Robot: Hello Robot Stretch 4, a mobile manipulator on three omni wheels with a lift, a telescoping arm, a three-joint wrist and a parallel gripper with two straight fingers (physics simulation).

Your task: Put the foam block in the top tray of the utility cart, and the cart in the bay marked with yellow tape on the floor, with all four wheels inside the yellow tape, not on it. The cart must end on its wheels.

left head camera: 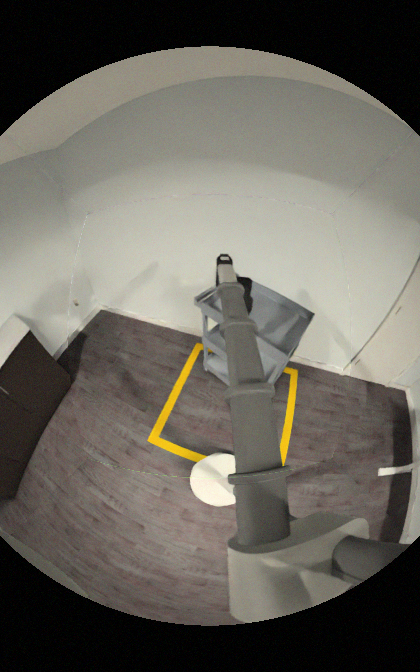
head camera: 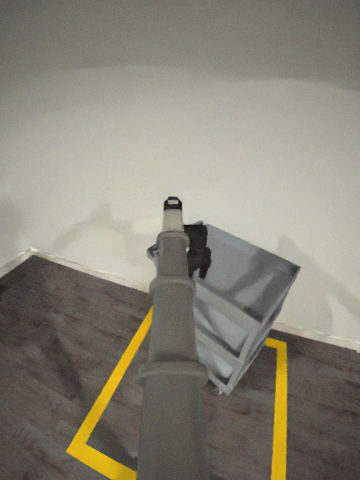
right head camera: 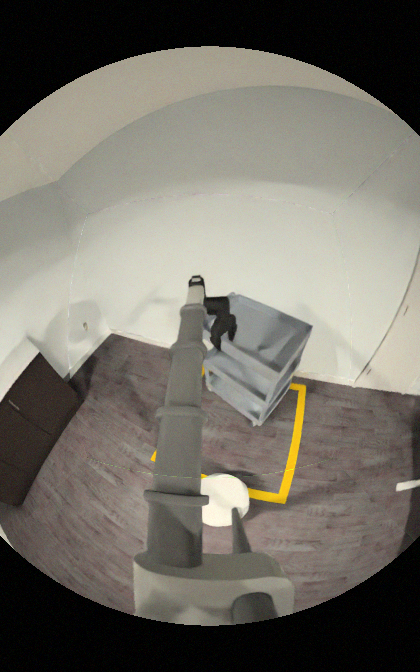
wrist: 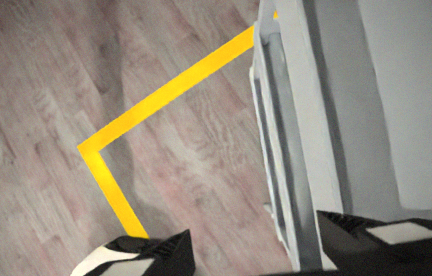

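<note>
The grey utility cart (head camera: pixel 227 300) (right head camera: pixel 250 359) (wrist: pixel 304 100) stands upright near the wall, turned at an angle to the yellow tape (head camera: pixel 110 372) (left head camera: pixel 176 392) (right head camera: pixel 295 445) (wrist: pixel 170 95). Its near corner is over the floor inside the tape; its far part overlaps the back tape line. The far wheels are hidden. My gripper (wrist: pixel 255 239) is open and empty, at the left part of the cart's top tray. In the wrist view one finger is over the floor beside the cart and the other overlaps the tray's rim. The foam block does not show.
A wall is close behind the cart. A dark cabinet (left head camera: pixel 35 400) (right head camera: pixel 35 425) stands at the left. My round white base (left head camera: pixel 212 480) (right head camera: pixel 225 500) is at the front tape line. A pale door is at the right. My arm hides part of the cart and bay.
</note>
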